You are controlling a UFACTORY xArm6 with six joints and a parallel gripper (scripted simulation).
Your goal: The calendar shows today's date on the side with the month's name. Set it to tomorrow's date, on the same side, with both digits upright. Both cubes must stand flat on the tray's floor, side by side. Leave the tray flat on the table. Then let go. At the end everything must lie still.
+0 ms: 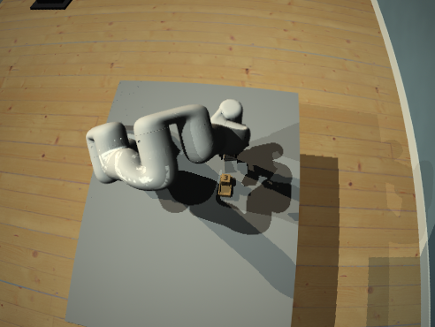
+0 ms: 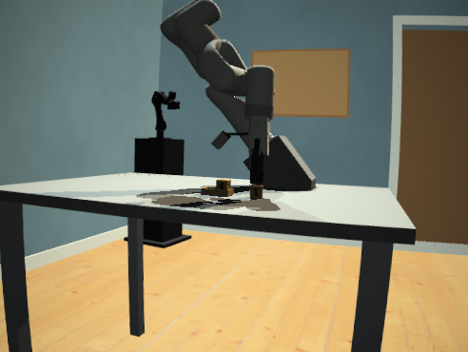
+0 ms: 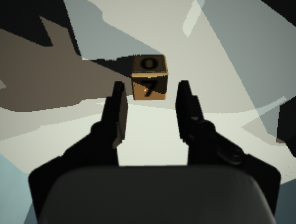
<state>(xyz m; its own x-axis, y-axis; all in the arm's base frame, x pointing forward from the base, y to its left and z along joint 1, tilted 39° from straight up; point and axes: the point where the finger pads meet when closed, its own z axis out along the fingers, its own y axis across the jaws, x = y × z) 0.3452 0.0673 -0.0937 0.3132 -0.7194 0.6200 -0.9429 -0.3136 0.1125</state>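
Right now the wooden number cube is 40 mm below my hand. Also, from my hand: wooden calendar tray: 10 mm ahead, 110 mm to the right, 50 mm below.
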